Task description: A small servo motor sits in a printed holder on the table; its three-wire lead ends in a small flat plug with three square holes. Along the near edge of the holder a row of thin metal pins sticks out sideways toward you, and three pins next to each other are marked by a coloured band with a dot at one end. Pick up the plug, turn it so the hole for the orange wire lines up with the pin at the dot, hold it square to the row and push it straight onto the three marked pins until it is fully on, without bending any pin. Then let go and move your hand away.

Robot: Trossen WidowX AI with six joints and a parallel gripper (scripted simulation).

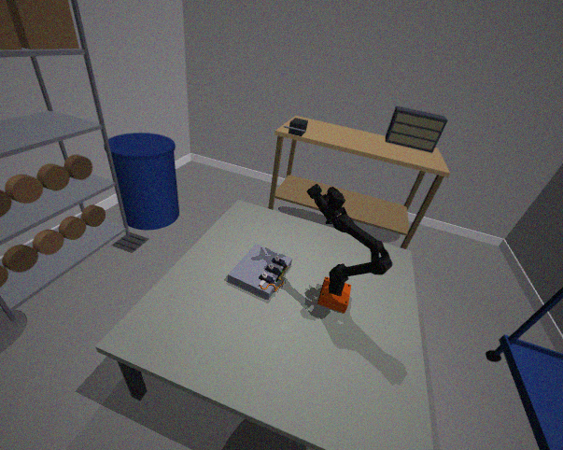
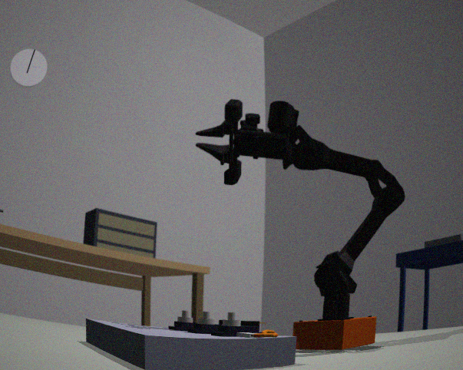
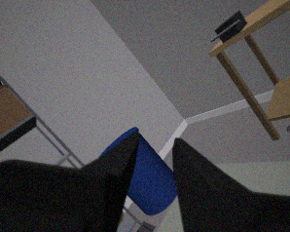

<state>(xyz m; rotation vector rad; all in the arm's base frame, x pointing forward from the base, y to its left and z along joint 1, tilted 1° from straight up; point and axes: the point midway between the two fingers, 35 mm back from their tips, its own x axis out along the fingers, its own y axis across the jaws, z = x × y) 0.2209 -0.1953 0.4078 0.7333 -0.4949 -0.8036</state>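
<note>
Right now the green band is 5 cm ahead of my gripper tip, 21 cm to the left of it and 41 cm below it.
</note>
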